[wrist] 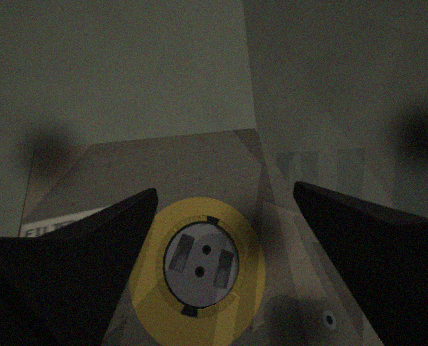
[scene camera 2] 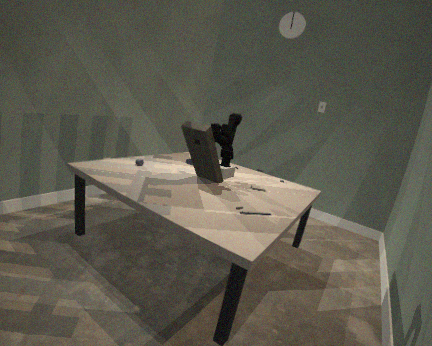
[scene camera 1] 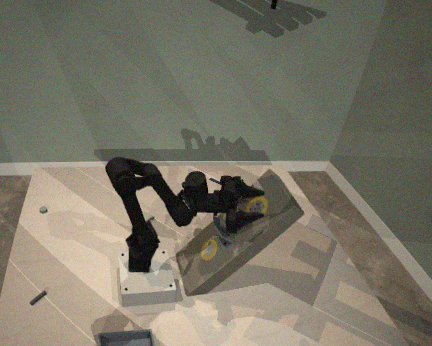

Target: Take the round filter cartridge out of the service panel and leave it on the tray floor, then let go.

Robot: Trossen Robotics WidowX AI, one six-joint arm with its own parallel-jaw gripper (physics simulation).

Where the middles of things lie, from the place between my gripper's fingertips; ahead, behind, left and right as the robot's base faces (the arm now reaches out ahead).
I see my gripper 1 cm short of the round filter cartridge point(wrist: 201, 263), 2 cm to the right of it and 5 cm above it. Also, from my hand: white label point(wrist: 38, 228) 1 cm ahead, 9 cm to the left, 1 cm below.
